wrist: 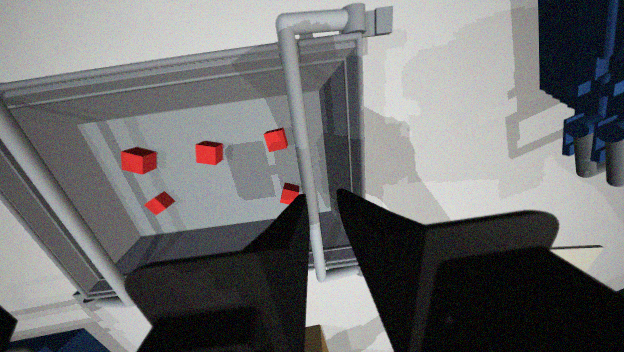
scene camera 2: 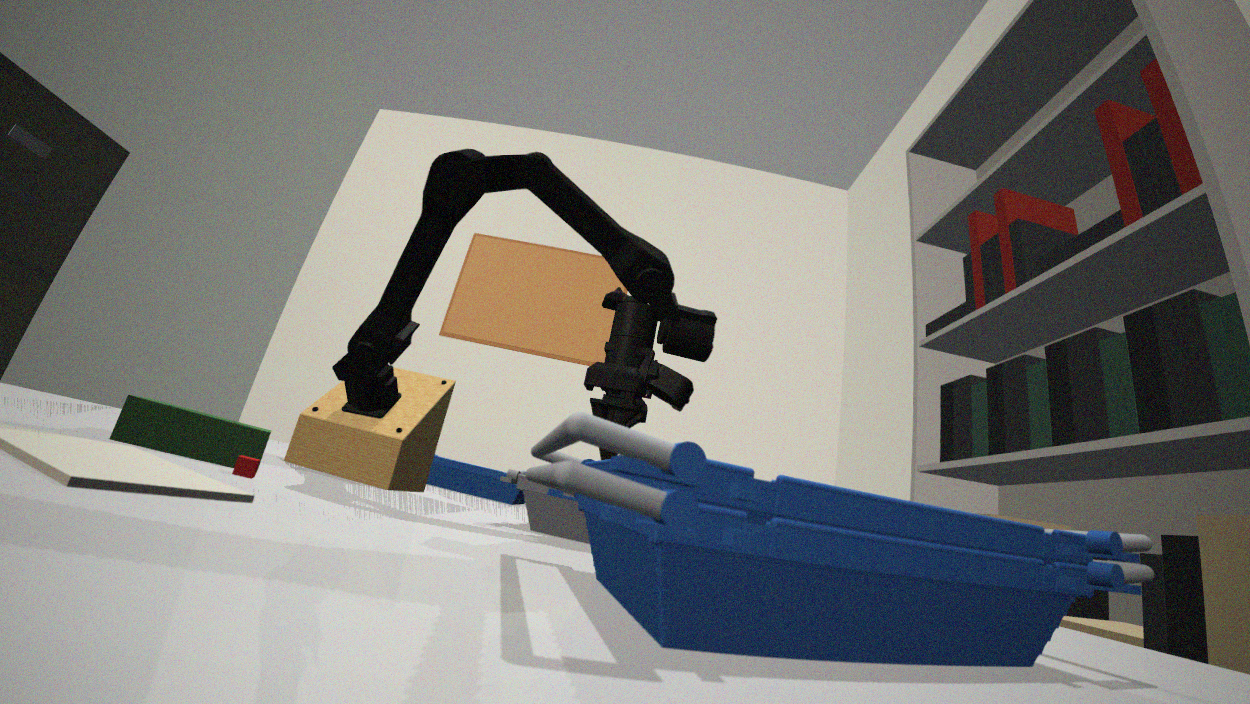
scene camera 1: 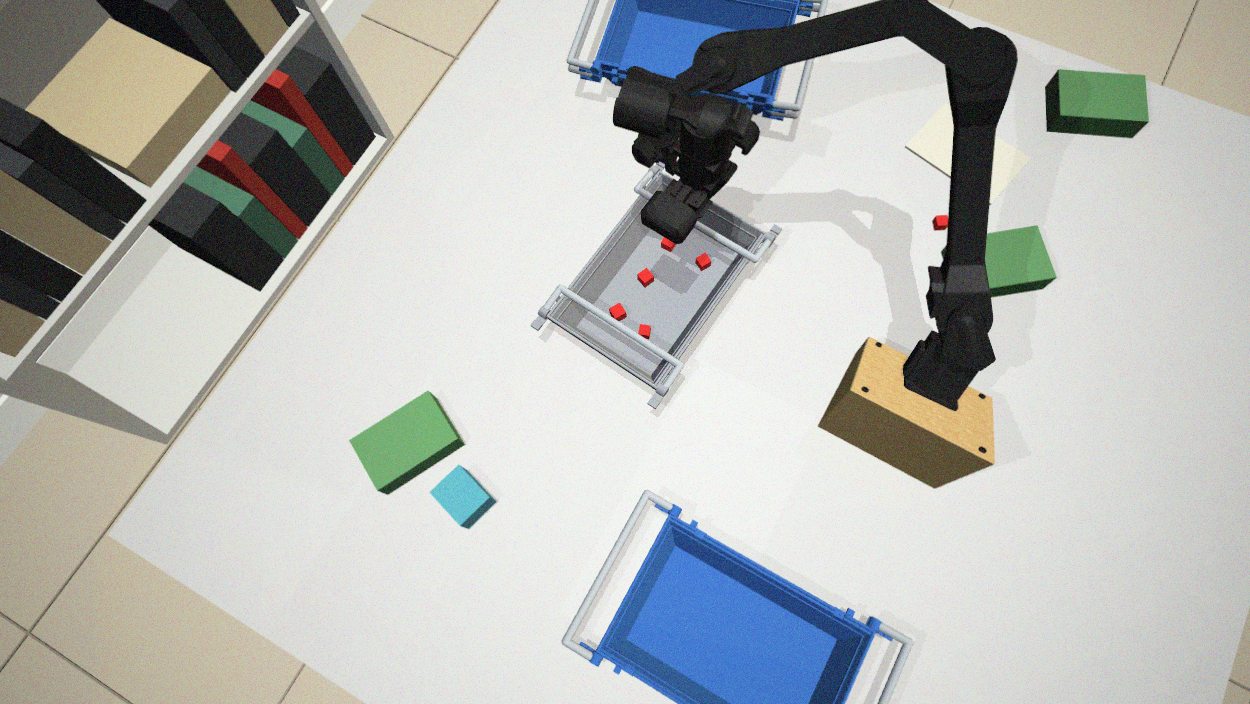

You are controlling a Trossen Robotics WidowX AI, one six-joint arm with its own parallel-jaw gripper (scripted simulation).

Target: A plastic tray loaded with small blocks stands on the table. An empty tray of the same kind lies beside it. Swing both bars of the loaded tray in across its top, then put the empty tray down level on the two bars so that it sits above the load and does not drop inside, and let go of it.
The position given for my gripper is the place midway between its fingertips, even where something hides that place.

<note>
In view: my gripper (scene camera 1: 697,207), a cyan block (scene camera 1: 464,498), a cream sheet (scene camera 1: 933,143) and a wire bar (scene camera 1: 754,258).
The cream sheet is seen too in the wrist view (wrist: 582,257). My gripper shows as well in the wrist view (wrist: 321,198) and in scene camera 2 (scene camera 2: 607,465). The wrist view misses the cyan block: it is out of frame.
</note>
